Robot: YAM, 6 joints.
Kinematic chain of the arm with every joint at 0, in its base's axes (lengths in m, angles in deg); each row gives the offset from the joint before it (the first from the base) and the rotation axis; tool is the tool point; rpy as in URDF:
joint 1: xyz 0 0 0.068 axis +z
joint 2: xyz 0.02 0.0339 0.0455 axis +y
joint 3: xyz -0.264 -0.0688 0 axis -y
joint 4: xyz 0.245 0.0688 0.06 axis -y
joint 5: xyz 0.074 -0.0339 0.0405 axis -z
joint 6: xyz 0.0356 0 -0.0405 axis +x
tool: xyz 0 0 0 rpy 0 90 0
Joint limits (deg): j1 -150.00..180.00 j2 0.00..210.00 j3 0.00..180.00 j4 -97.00..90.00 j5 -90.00..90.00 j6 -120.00..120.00
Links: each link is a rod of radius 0.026 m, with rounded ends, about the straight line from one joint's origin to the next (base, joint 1, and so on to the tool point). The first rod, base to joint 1, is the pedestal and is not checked.
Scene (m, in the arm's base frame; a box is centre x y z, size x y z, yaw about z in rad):
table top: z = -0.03
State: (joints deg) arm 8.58 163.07 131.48 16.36 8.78 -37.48
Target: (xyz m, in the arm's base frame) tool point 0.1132 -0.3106 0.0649
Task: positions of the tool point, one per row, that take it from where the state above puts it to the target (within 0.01 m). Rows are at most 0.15 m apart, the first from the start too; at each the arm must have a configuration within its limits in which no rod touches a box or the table.
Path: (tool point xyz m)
1: 0.5887 -0.0494 0.0794
2: 0.5277 -0.1685 0.0748
3: 0.4374 -0.2592 0.0709
4: 0.3293 -0.3142 0.0680
5: 0.2169 -0.3306 0.0660
6: 0.1132 -0.3106 0.0649

